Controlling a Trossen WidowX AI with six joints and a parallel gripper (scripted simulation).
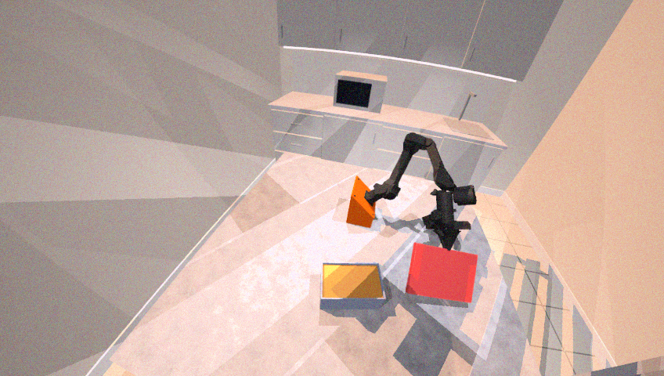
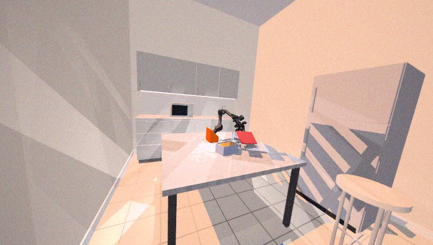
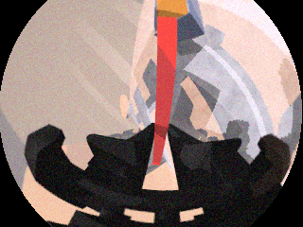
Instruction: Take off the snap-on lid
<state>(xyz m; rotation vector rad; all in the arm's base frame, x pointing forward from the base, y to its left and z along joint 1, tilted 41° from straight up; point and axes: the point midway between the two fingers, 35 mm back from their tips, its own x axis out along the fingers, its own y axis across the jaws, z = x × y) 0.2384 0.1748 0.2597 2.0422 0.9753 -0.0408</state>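
Right now the red lid is 6 cm ahead of my gripper tip and 5 cm below it. From my gripper tip the other things lie so: storage box (16 cm ahead, 30 cm to the right, 13 cm below).
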